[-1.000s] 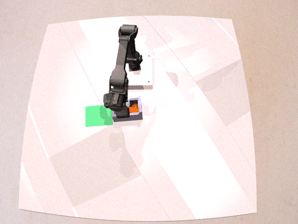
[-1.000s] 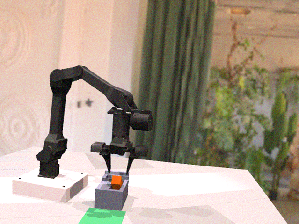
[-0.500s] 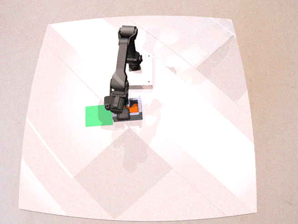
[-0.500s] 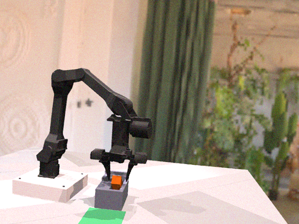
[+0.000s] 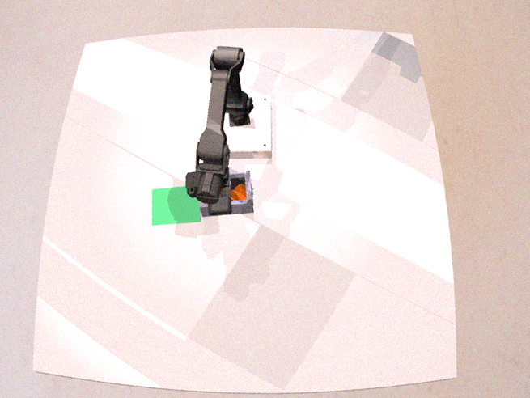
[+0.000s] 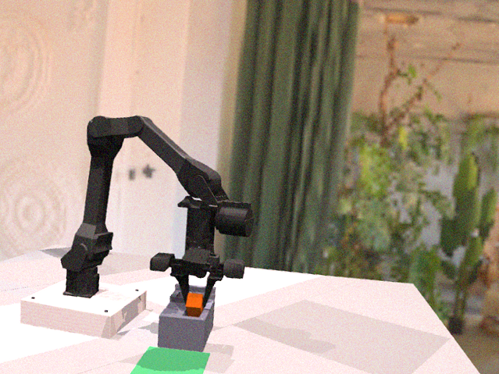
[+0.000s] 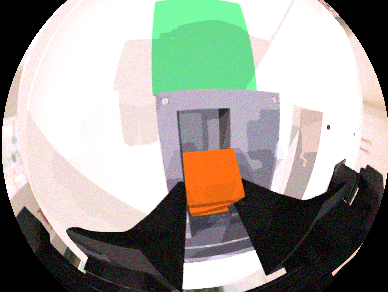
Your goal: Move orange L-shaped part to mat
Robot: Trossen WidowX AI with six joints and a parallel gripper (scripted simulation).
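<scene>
The green mat lies 2 cm behind my gripper tip, 14 cm to the right of it and 8 cm below it. Round my gripper tip: orange L-shaped part 1 cm behind, 4 cm to the left, 3 cm below.
</scene>
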